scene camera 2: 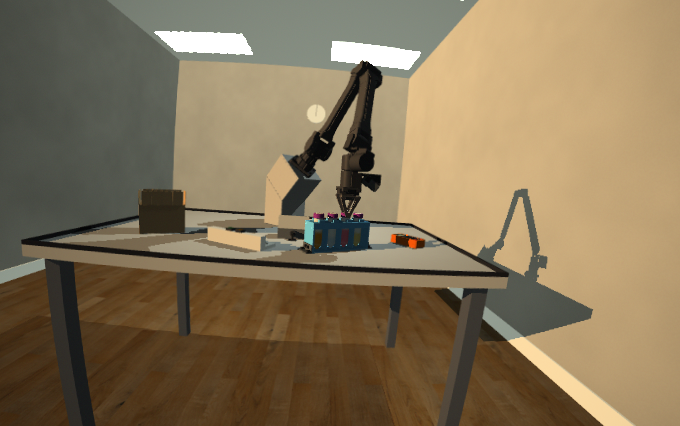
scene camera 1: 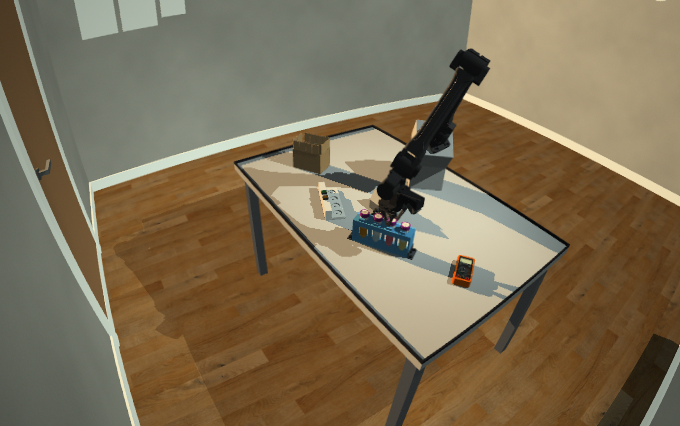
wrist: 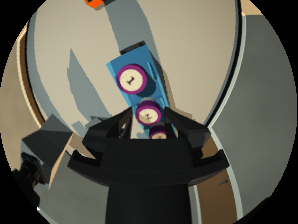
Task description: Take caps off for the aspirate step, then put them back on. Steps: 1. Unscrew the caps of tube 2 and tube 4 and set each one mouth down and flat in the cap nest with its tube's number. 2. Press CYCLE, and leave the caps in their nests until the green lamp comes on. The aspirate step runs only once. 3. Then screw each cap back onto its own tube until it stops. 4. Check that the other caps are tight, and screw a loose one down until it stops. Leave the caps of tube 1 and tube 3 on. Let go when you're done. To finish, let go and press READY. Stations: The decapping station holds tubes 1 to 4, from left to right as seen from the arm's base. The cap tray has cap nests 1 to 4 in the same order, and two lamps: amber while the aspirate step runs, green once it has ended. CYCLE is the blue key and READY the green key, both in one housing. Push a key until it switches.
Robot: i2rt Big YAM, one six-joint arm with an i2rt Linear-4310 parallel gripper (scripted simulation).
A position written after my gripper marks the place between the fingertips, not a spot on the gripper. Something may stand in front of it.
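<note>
There is my gripper (wrist: 148, 110). A cardboard box (scene camera 1: 315, 158), (scene camera 2: 161, 211) is here too, though the wrist view does not show it, since it is hidden there by my gripper.
</note>
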